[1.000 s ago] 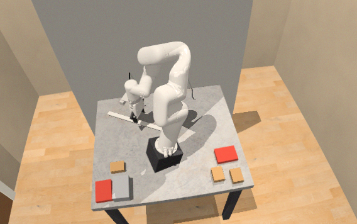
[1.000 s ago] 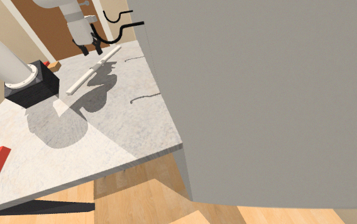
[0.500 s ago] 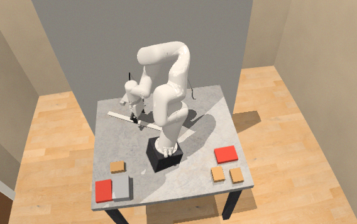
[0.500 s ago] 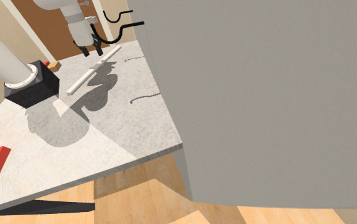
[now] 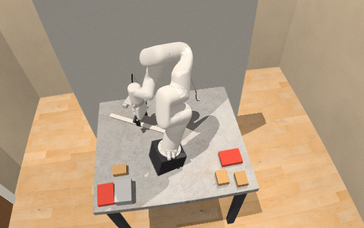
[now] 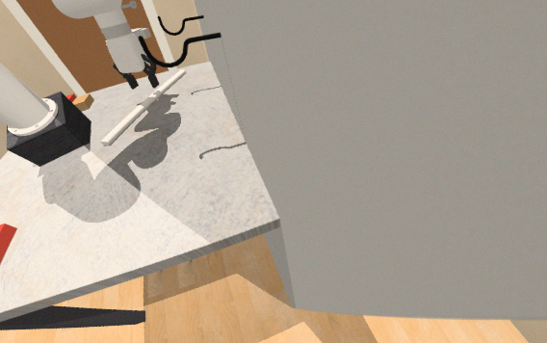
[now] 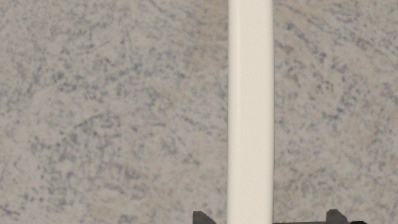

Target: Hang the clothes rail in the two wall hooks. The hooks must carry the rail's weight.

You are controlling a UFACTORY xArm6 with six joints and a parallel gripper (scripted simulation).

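Now: the white clothes rail 50 mm below my hand. The rest, counted from my hand: grey block 460 mm behind, 110 mm to the left, 40 mm below; grey wall 290 mm ahead, 140 mm to the right, 360 mm above.
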